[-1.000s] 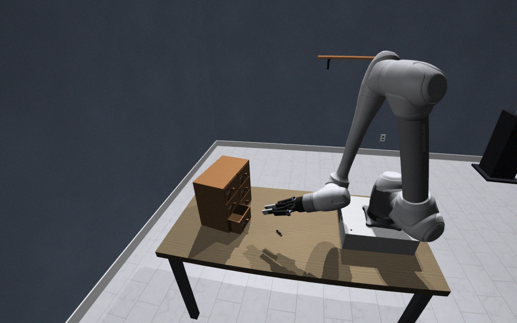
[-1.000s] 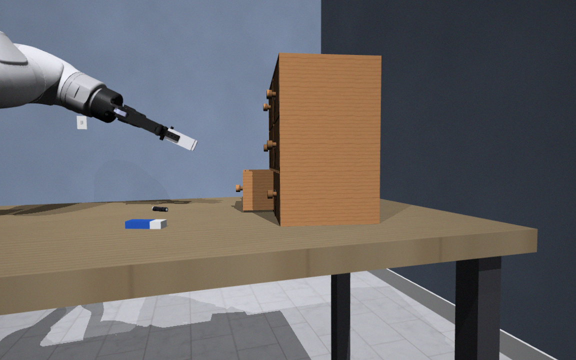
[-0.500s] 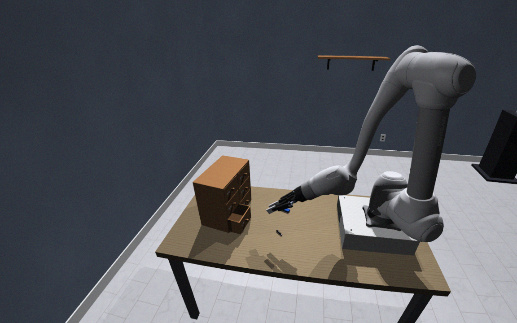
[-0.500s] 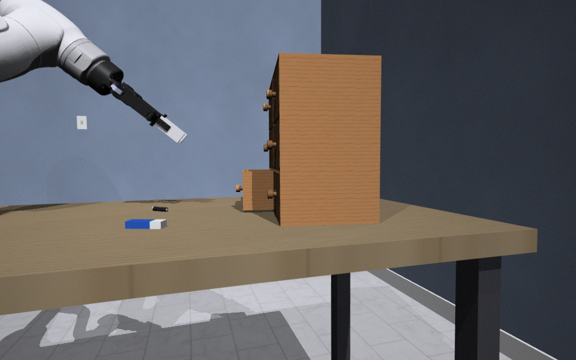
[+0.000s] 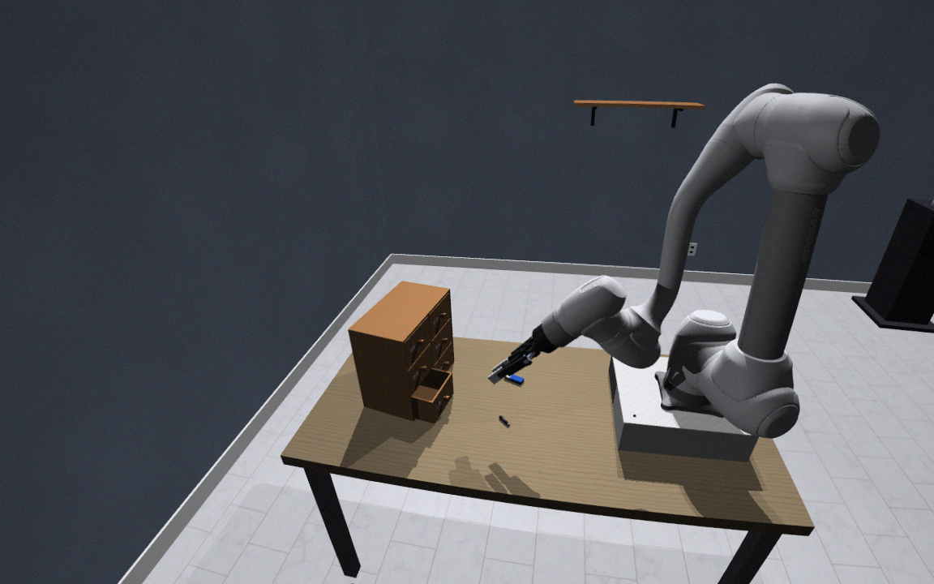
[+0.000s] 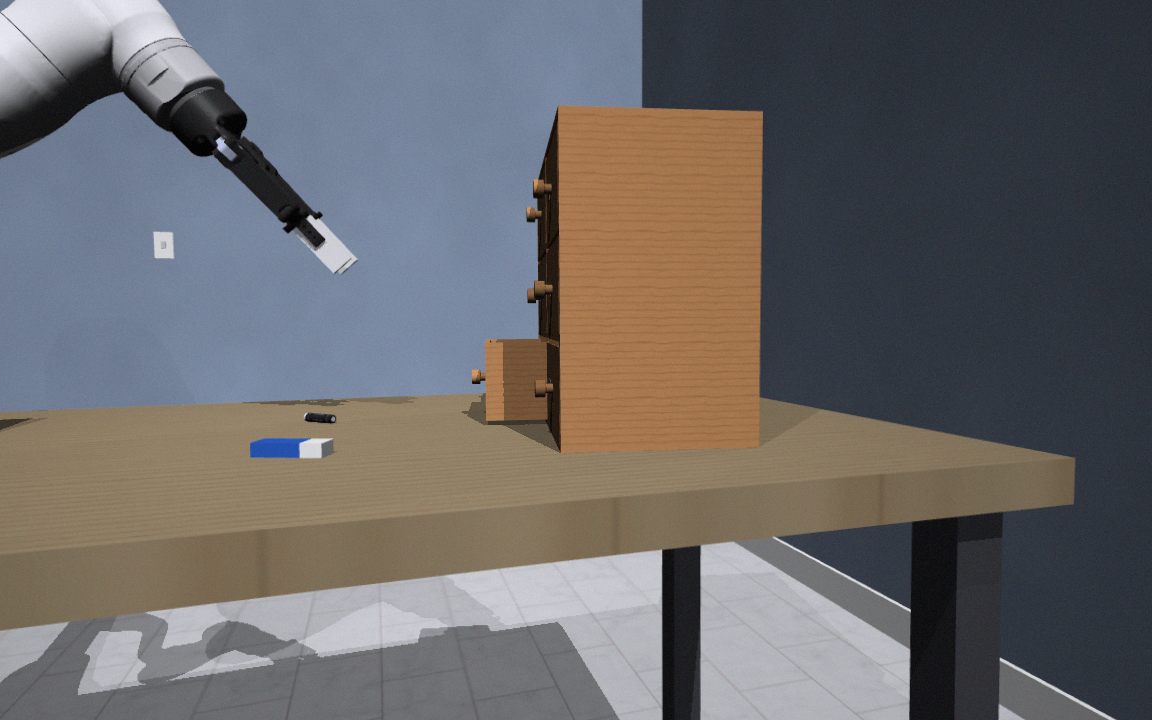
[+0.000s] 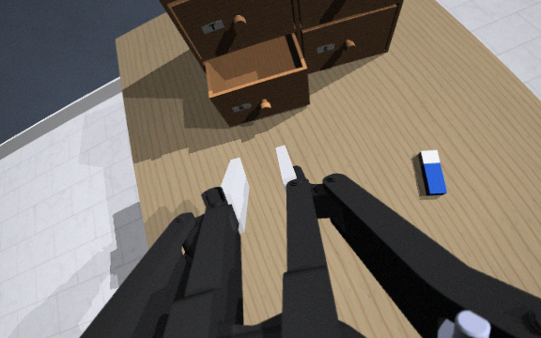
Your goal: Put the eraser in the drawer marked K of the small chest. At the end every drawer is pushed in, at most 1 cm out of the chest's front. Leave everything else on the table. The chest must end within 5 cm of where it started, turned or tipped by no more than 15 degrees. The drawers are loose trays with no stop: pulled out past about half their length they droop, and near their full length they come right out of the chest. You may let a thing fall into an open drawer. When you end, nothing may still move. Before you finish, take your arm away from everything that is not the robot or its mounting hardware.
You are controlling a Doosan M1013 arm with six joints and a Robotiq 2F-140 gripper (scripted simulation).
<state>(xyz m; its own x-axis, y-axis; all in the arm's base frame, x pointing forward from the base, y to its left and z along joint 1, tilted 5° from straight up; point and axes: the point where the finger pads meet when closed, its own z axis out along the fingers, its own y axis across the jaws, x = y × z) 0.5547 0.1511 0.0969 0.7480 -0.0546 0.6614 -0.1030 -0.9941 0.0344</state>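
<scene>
The eraser is 22 cm to the right of my hand and 20 cm below it. Round my hand: drawer (27 cm ahead, 18 cm below, 4 cm to the right); small black cylinder (21 cm below, 1 cm to the right, 1 cm behind).
</scene>
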